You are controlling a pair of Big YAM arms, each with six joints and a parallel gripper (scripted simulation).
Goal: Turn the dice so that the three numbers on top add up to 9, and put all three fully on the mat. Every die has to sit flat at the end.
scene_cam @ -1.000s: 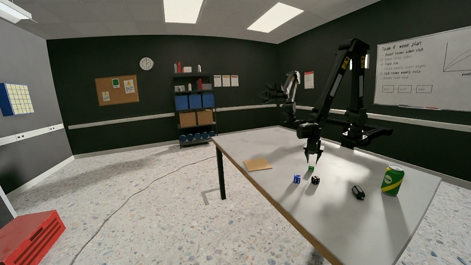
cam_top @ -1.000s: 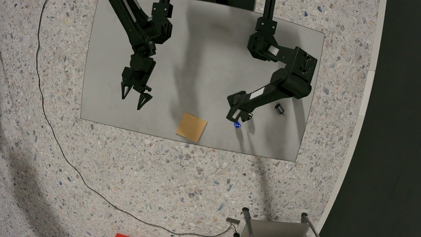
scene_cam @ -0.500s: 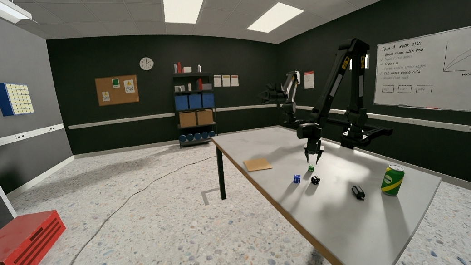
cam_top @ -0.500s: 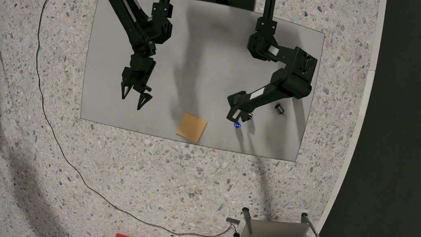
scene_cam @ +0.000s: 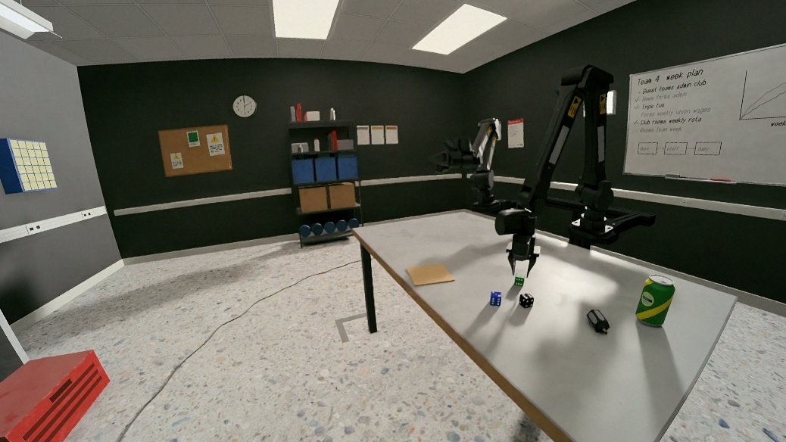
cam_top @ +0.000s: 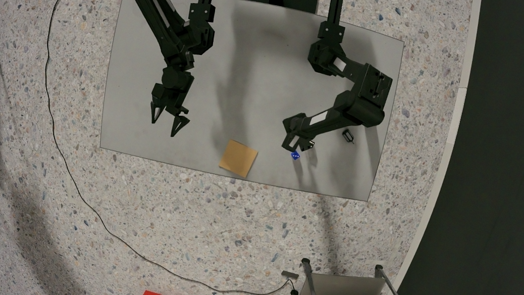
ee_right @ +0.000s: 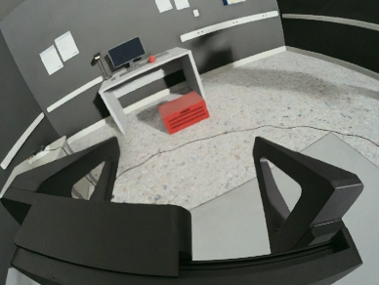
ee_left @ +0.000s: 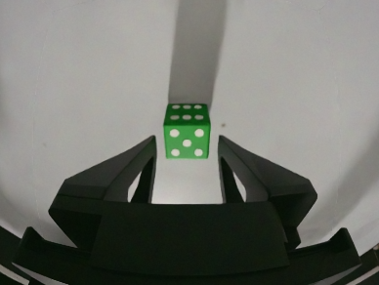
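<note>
Now: left hand 20 mm above the green die. Round my left hand: black die 90 mm ahead, 100 mm to the left, 20 mm below; blue die 150 mm ahead, 40 mm to the left, 20 mm below; brown square mat 210 mm ahead, 220 mm to the right, 30 mm below.
</note>
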